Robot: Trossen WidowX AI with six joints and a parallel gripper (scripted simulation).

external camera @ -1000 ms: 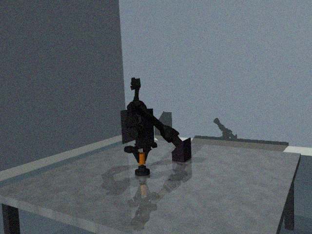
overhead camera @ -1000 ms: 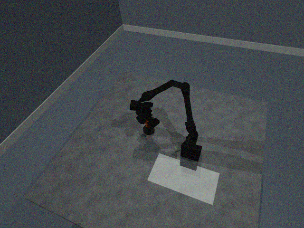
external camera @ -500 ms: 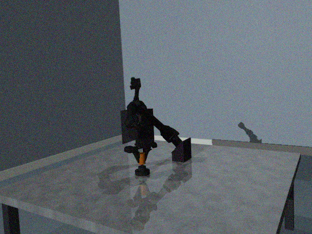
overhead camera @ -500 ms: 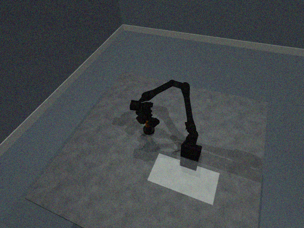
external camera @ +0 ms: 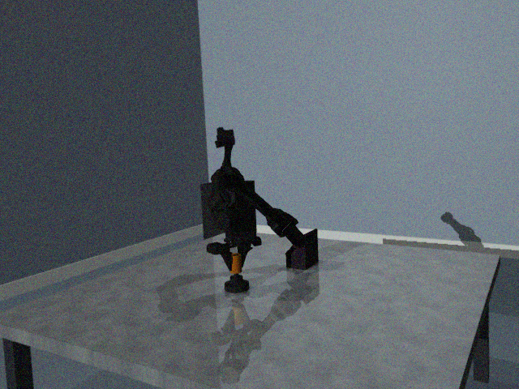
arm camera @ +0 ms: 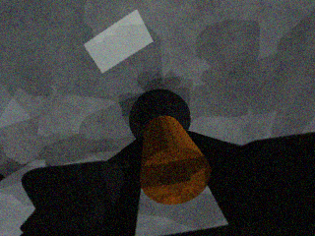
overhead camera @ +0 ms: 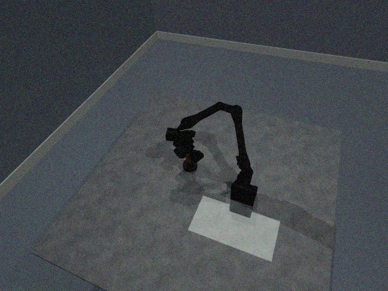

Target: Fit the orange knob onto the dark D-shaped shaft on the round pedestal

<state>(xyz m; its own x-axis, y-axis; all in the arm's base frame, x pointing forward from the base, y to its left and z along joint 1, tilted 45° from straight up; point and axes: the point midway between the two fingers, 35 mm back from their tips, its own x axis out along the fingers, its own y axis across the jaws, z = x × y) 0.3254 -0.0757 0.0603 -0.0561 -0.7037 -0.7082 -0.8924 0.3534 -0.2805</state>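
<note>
My gripper tip is 2 cm below the orange knob. Round my gripper tip: round pedestal (4 cm below).
</note>
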